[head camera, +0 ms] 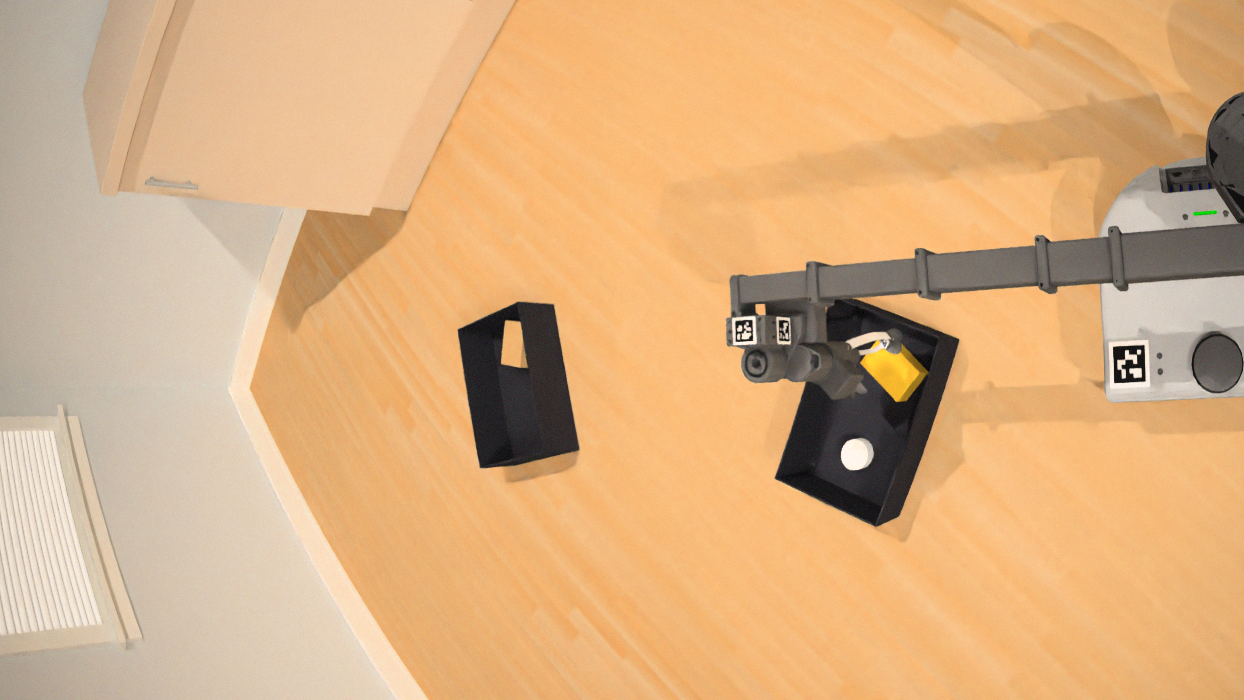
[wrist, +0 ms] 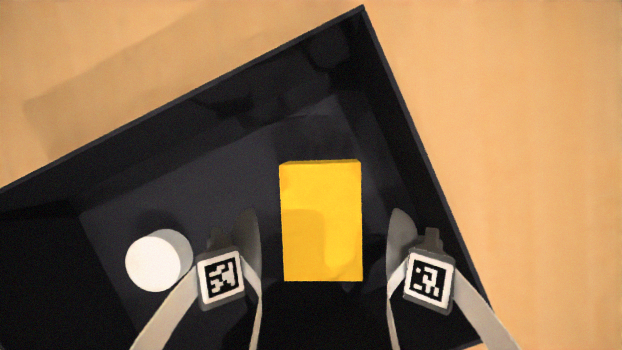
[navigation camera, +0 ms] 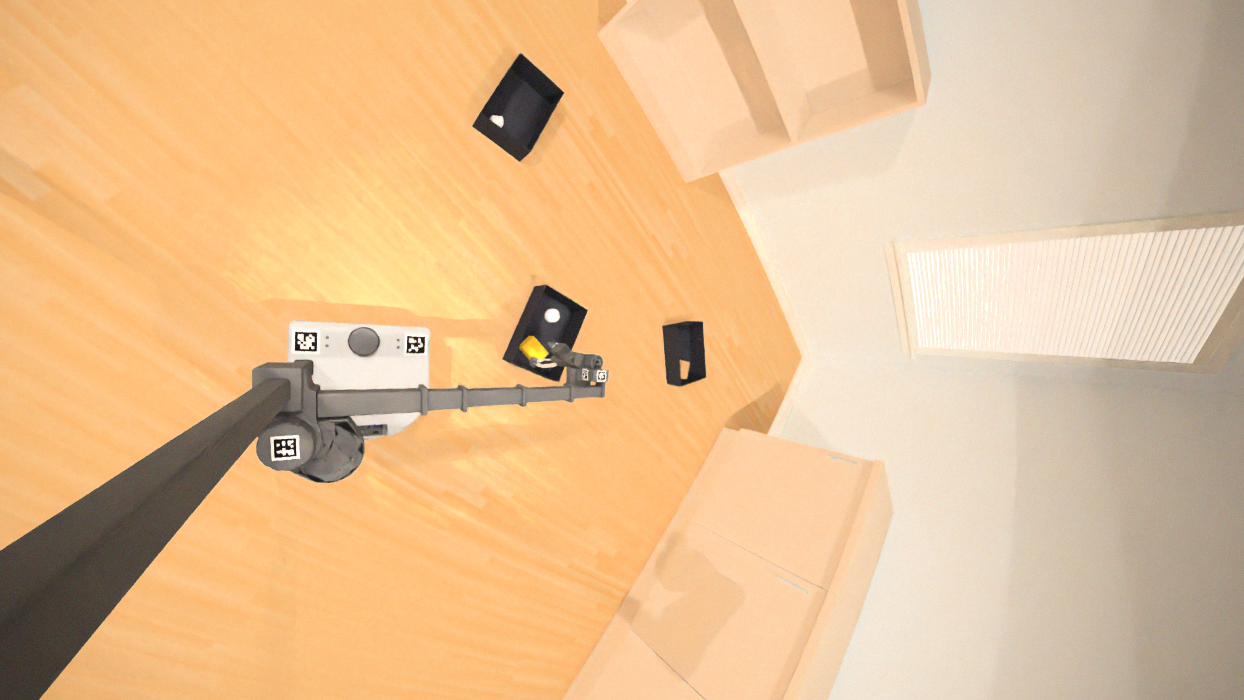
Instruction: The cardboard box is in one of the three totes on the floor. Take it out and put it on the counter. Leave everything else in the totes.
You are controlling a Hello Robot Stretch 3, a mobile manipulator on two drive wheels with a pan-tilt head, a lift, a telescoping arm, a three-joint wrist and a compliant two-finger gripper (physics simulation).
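Frame: origin at the robot's base, x ahead, y left, z up, level; metres.
Seen in the pictures: gripper, fingertip midpoint: [head camera: 878,363] [navigation camera: 541,353]; robot's base at its link origin: [head camera: 1213,361] [navigation camera: 363,339].
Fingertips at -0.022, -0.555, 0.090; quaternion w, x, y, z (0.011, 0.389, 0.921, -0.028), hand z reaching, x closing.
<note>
Pixels of each thing's middle, then the offset from my fingertips to it, as dx, dy, dz.
- yellow box at the middle of its body: [head camera: 894,367] [navigation camera: 533,350] +0.006, +0.002, -0.064
- tan block at the middle of its body: [head camera: 521,344] [navigation camera: 680,369] -0.074, -0.822, -0.061
- far black tote at the middle of its body: [head camera: 515,387] [navigation camera: 685,352] +0.016, -0.819, -0.039
- white cylinder at the middle of its body: [head camera: 857,454] [navigation camera: 552,315] +0.142, -0.073, -0.074
- third black tote at the middle of its body: [navigation camera: 519,108] +0.878, +0.140, -0.039
- white object at the middle of its body: [navigation camera: 496,121] +0.812, +0.208, -0.072
A yellow box [head camera: 894,372] [navigation camera: 532,348] [wrist: 322,200] lies in the black tote [head camera: 913,452] [navigation camera: 524,317] [wrist: 165,130] nearest the base. My gripper [head camera: 876,365] [navigation camera: 548,355] [wrist: 323,232] is open, pointing down over this tote. In the wrist view its fingertips stand apart on either side of the box's lower half, with gaps on both sides. A tan block [head camera: 513,348] [navigation camera: 684,369] shows in the far black tote [head camera: 552,383]. The counter [head camera: 295,95] [navigation camera: 756,522] has cabinet doors with handles.
A white cylinder [head camera: 856,453] [navigation camera: 552,315] [wrist: 155,262] is beside the left finger in the wrist view. A third black tote [navigation camera: 548,113] holds a white object [navigation camera: 496,121]. An open shelf unit [navigation camera: 918,60] stands by the wall. The tote's wall is close to the right finger.
</note>
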